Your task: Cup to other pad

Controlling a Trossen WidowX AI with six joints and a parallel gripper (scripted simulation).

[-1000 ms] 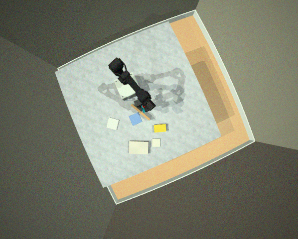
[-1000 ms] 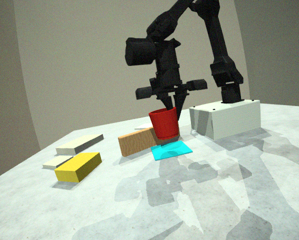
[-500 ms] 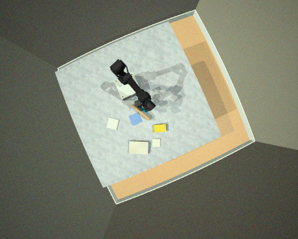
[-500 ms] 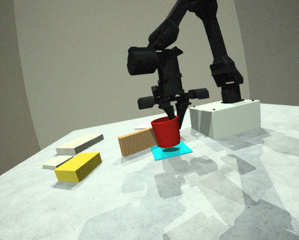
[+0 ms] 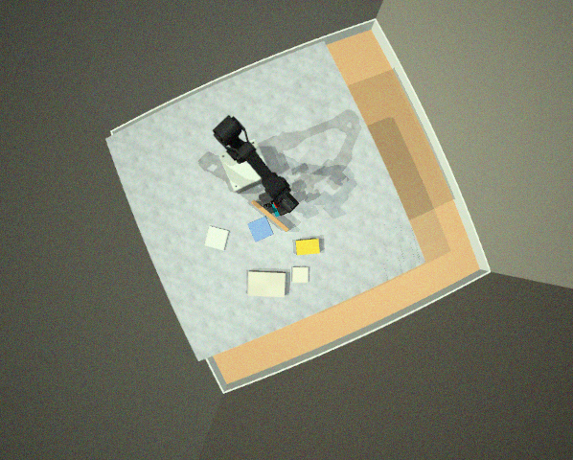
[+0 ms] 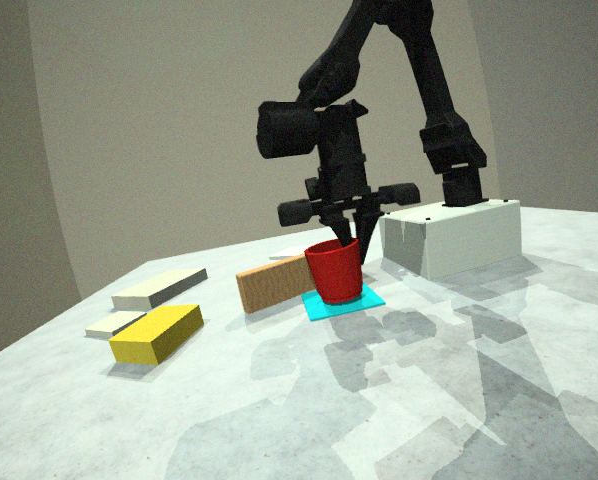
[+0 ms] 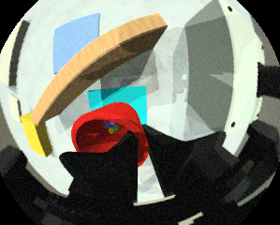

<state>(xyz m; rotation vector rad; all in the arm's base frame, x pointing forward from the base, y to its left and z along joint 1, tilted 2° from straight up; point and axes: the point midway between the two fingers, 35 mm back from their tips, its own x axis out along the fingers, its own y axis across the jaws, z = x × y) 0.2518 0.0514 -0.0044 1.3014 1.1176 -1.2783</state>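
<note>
The red cup lies 3 cm ahead of my gripper tip. The rest, counted from my gripper tip: cyan pad (5 cm below, 3 cm ahead); wooden block (8 cm to the right, 6 cm ahead, 3 cm below); light blue pad (16 cm to the right, 9 cm ahead, 5 cm below).
</note>
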